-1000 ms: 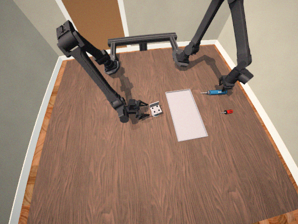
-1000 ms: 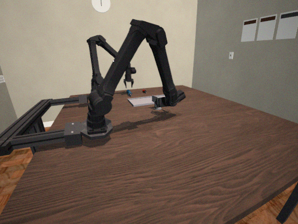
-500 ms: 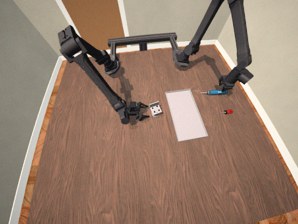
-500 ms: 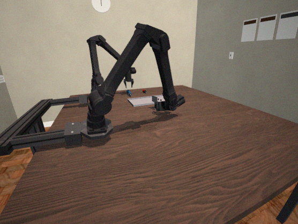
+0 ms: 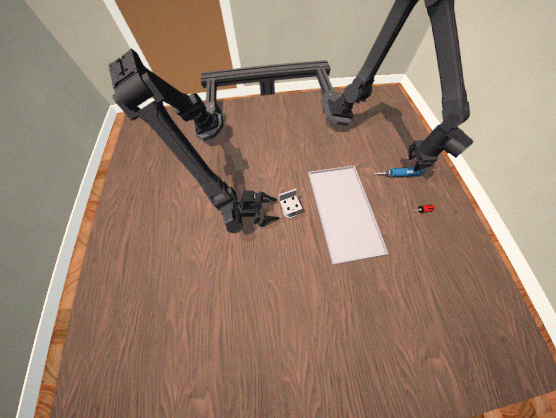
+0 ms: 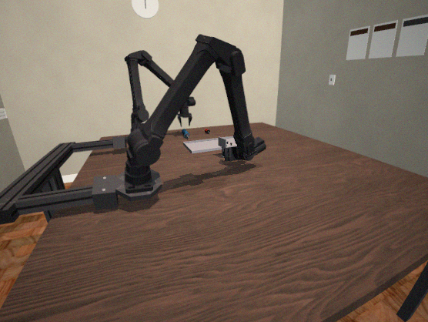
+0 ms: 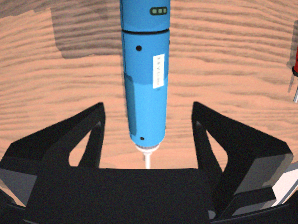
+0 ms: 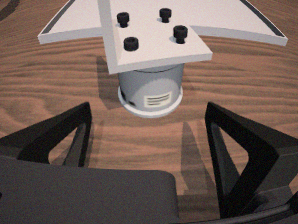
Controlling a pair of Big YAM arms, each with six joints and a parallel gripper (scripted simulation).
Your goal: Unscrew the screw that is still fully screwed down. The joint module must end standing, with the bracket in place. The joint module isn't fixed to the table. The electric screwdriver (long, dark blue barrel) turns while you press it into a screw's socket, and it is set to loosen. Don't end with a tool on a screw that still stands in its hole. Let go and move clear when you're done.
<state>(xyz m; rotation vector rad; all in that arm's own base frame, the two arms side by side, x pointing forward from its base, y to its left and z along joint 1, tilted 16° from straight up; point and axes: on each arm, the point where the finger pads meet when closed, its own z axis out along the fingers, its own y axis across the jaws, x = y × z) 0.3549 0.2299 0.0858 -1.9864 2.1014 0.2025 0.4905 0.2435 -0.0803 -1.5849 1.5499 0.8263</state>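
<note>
Now: the joint module body 6 cm to the left of my right hand and 1 cm below it. Round my right hand: bracket 6 cm to the left, 4 cm above; flat tray 29 cm to the left, 3 cm below, 3 cm ahead; small red-handled screwdriver 63 cm to the left, 7 cm ahead, 2 cm below.
</note>
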